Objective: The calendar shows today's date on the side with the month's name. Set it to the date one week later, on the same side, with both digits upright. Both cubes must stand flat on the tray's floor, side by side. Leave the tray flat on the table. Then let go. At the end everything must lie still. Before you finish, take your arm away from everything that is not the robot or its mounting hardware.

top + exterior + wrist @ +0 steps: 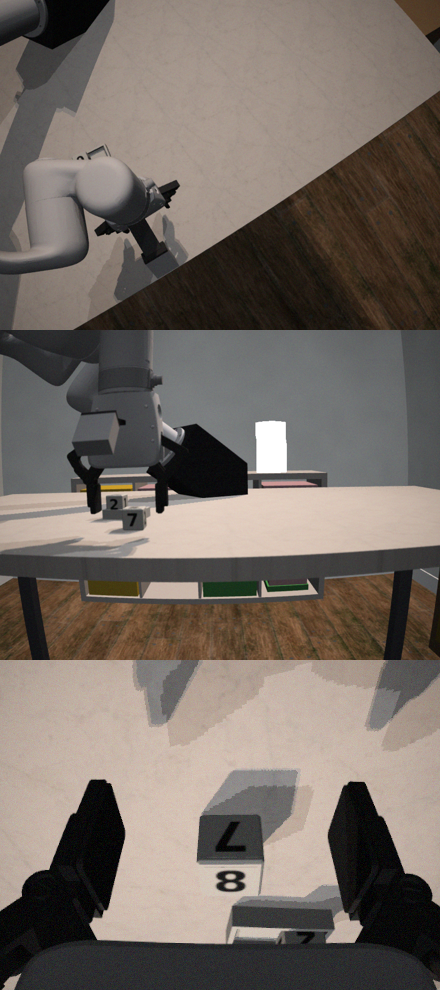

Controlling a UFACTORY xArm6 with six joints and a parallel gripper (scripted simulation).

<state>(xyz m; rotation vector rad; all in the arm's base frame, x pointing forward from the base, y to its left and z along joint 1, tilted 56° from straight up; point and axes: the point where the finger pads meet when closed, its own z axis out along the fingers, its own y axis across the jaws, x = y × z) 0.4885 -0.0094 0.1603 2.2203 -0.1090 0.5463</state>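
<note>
Right now the white cube is 5 cm behind my hand, 3 cm below it and 1 cm to the left of it. From my hand the other things lie so: grey tray 17 cm behind, 3 cm below.
</note>
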